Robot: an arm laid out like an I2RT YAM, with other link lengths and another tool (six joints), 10 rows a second.
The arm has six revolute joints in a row. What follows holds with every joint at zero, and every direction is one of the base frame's. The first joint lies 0.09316 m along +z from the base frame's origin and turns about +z. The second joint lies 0.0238 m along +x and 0.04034 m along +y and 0.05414 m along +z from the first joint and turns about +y. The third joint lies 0.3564 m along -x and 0.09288 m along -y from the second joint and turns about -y. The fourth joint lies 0.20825 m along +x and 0.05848 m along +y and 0.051 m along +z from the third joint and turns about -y. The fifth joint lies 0.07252 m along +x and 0.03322 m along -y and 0.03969 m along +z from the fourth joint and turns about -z. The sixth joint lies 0.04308 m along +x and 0.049 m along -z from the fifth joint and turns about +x. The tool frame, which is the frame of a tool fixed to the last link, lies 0.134 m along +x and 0.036 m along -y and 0.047 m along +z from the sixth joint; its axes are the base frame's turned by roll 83.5, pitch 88.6 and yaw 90 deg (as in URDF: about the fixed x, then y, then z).
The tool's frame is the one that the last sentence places.
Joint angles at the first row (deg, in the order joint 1, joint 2, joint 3, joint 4, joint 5, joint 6):
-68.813, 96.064, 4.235, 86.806, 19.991, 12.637
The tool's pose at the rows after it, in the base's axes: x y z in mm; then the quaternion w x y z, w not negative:
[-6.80 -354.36 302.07 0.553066 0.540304 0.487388 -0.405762]
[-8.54 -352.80 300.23 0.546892 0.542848 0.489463 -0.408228]
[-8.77 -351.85 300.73 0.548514 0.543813 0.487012 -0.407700]
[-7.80 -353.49 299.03 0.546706 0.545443 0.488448 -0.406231]
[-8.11 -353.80 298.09 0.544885 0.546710 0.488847 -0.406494]
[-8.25 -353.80 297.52 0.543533 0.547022 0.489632 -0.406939]
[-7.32 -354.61 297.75 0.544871 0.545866 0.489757 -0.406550]
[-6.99 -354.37 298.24 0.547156 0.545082 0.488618 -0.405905]
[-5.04 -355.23 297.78 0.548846 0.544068 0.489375 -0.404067]
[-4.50 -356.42 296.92 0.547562 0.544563 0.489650 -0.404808]
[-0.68 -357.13 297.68 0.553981 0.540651 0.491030 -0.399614]
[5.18 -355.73 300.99 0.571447 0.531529 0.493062 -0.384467]
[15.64 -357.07 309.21 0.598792 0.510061 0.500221 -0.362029]
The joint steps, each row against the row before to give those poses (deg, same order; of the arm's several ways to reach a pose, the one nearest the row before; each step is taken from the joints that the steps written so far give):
-0.007, -0.086, 0.052, -0.144, 1.713, -0.940
0.004, -0.152, -0.266, -0.438, 0.486, -0.271
0.162, -0.202, -0.078, -0.005, 0.234, 0.302
0.109, 0.241, 0.322, -0.478, 0.091, 0.130
-0.006, 0.110, 0.043, -0.151, 0.141, 0.009
-0.004, 0.089, -0.051, 0.015, 0.064, -0.086
0.048, 0.244, 0.044, 0.343, -0.109, -0.026
0.042, 0.109, -0.159, 0.493, -0.089, 0.113
0.243, 0.347, -0.005, 0.387, -0.064, 0.096
0.107, 0.438, 0.099, 0.241, 0.229, -0.055
0.305, 0.150, -0.032, 0.521, -0.648, 0.231
0.002, -0.789, -0.342, 0.437, -2.478, 0.839
-0.751, -1.176, 0.472, 0.139, -5.120, 0.523

